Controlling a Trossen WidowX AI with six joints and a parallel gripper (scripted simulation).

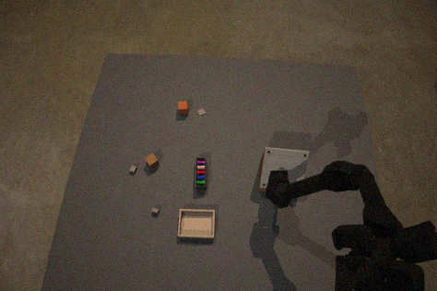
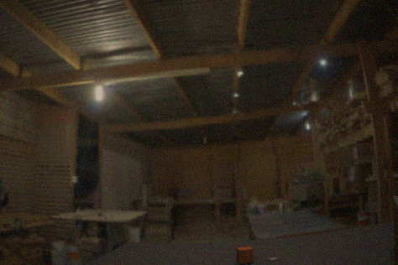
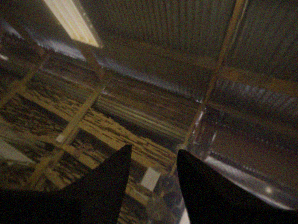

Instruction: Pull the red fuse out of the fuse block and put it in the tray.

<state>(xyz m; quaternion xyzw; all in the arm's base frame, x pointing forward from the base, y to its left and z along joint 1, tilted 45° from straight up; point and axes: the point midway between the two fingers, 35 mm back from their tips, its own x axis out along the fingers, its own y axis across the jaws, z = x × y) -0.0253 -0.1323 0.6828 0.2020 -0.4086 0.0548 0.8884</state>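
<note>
Right now the red fuse is 66 cm below my gripper tip, 43 cm to the right of it and 26 cm ahead of it. Round my gripper tip: tan cube 66 cm below, 47 cm to the right, 46 cm ahead; then shallow white tray 68 cm below, 26 cm ahead, 23 cm to the right; then grey tile 73 cm to the right, 68 cm below, 28 cm ahead.
</note>
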